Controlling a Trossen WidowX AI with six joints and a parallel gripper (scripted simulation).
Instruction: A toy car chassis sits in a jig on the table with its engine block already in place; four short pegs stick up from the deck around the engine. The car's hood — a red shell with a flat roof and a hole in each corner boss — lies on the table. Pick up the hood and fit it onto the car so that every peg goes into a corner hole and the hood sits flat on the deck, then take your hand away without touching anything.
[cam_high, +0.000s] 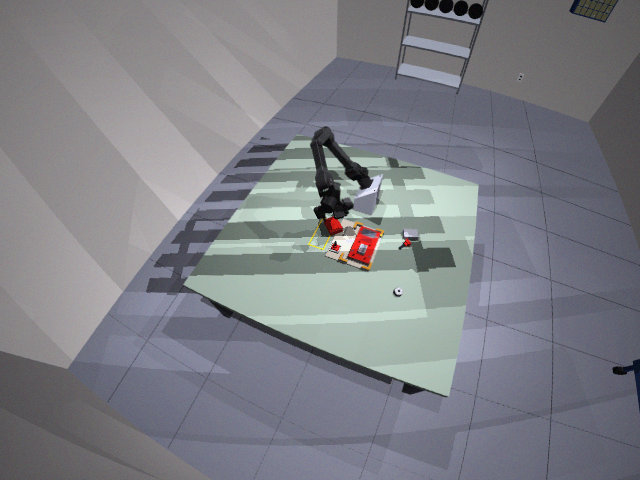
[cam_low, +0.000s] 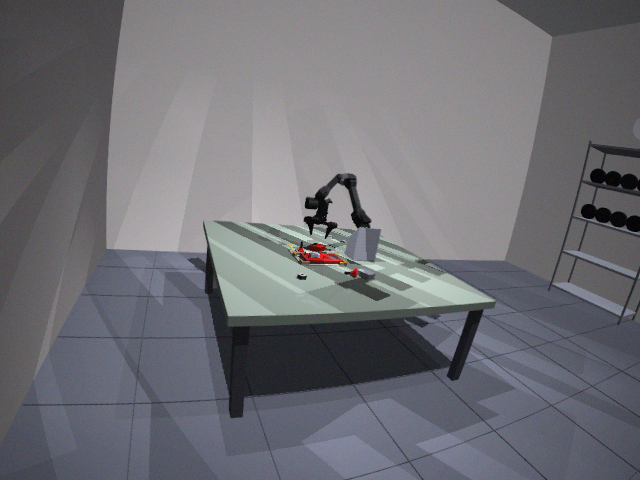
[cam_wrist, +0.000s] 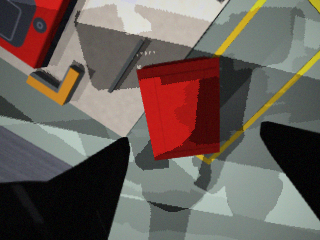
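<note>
Right now my gripper tip is 6 cm above the red hood and 1 cm past it. Also, from my gripper tip: dark wheel 43 cm to the left, 21 cm ahead, 7 cm below; then white block 39 cm to the left, 13 cm behind, 6 cm below.
</note>
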